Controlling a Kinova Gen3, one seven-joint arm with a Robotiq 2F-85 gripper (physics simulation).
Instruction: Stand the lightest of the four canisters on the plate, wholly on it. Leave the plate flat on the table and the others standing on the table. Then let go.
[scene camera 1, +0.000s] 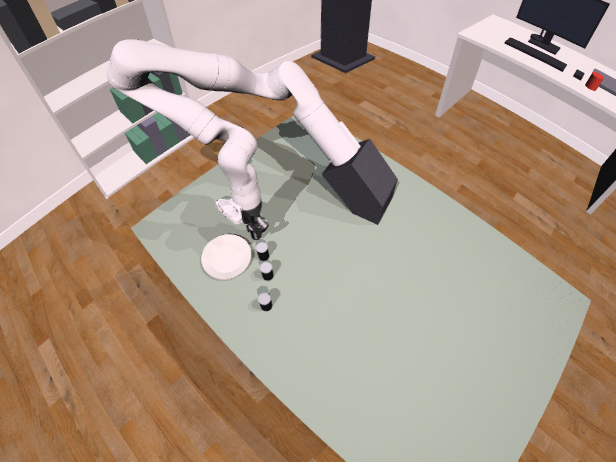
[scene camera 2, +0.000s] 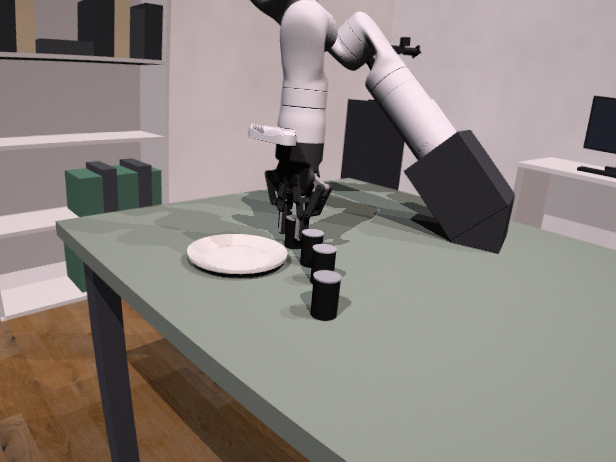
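Seen in the pictures: gripper, fingertip midpoint: (scene camera 1: 254, 233) (scene camera 2: 292, 236); arm's base, link origin: (scene camera 1: 345, 156) (scene camera 2: 438, 149).
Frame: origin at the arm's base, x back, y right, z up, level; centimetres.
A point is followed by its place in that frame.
My gripper (scene camera 1: 256, 232) {x -32.0, y 6.5, z -14.6 cm} (scene camera 2: 290, 230) {x -32.0, y 6.5, z -14.6 cm} points down and is shut on the farthest black canister (scene camera 2: 292, 241) {x -32.7, y 5.6, z -15.1 cm}, which is upright, its base at table level; the fingers mostly hide it in scene camera 1. Three other black canisters with grey tops stand in a row towards the front: one (scene camera 1: 262, 252) {x -35.4, y -2.0, z -11.5 cm} (scene camera 2: 312, 252) {x -35.5, y -1.9, z -14.0 cm} close to the gripper, a second (scene camera 1: 267, 272) {x -38.5, y -7.8, z -11.4 cm} (scene camera 2: 324, 261) {x -38.9, y -7.5, z -12.7 cm} beyond it, and a third (scene camera 1: 265, 303) {x -44.9, y -14.2, z -11.4 cm} (scene camera 2: 325, 298) {x -45.4, y -14.1, z -13.5 cm} nearest in scene camera 2. The white plate (scene camera 1: 226, 257) {x -43.0, y 6.6, z -16.0 cm} (scene camera 2: 237, 254) {x -42.4, y 7.3, z -15.9 cm} lies flat and empty, left of the row. The canisters look alike.
The green table (scene camera 1: 400, 325) {x -22.7, y -42.8, z -16.4 cm} (scene camera 2: 450, 325) {x -33.8, y -24.5, z -16.4 cm} bears everything; its left edge runs beyond the plate. The arm's dark angular base (scene camera 1: 362, 182) {x -3.9, y -10.0, z -0.7 cm} (scene camera 2: 462, 190) {x -4.3, y -8.7, z -6.1 cm} stands at the back right. A white shelf unit (scene camera 2: 152, 100) is behind on the left, and a white desk (scene camera 1: 452, 75) is at the right.
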